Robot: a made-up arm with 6 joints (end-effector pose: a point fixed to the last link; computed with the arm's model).
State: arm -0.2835 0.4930 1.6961 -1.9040 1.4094 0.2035
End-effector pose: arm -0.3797 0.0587 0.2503 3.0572 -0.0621 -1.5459
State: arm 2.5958 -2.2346 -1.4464 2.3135 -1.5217 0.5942
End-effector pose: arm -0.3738 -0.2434 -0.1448 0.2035 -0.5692 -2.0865
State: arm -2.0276 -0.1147 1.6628 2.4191 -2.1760 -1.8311
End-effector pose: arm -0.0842 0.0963 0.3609 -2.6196 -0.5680 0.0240
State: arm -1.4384 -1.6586 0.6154 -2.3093 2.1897 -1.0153
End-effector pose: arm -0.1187 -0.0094 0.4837 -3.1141 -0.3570 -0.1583
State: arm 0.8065 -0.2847 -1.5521 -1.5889 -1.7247 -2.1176
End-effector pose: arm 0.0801 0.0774 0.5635 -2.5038 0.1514 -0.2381
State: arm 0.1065 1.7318 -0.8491 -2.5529 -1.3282 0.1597
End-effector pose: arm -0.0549 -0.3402 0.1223 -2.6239 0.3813 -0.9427
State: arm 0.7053 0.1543 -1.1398 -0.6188 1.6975 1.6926
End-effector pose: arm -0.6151 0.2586 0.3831 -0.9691 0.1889 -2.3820
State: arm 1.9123 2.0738 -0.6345 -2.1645 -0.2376 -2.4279
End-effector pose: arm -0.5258 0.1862 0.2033 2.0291 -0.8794 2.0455
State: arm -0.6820 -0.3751 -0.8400 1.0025 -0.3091 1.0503
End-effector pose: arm -0.3557 0.3415 0.0233 0.7963 -0.1012 -0.2570
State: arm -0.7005 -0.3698 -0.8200 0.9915 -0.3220 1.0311
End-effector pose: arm -0.3486 0.3432 0.0215 0.7737 -0.1242 -0.2647
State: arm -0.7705 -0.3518 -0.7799 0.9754 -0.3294 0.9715
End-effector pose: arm -0.3313 0.3497 0.0071 0.6794 -0.1862 -0.2522
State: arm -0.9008 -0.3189 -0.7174 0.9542 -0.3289 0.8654
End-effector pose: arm -0.3025 0.3606 -0.0262 0.4915 -0.2806 -0.1943
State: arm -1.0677 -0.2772 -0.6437 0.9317 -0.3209 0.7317
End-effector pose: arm -0.2673 0.3700 -0.0783 0.2300 -0.3614 -0.0778
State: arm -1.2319 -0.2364 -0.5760 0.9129 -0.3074 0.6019
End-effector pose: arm -0.2339 0.3702 -0.1392 -0.0410 -0.3867 0.0626
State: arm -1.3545 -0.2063 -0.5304 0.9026 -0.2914 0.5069
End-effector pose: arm -0.2101 0.3620 -0.1904 -0.2397 -0.3660 0.1678
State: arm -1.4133 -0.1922 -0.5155 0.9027 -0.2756 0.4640
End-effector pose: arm -0.2006 0.3547 -0.2172 -0.3276 -0.3397 0.2137
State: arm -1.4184 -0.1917 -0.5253 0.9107 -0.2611 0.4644
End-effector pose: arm -0.2031 0.3533 -0.2218 -0.3283 -0.3262 0.2162
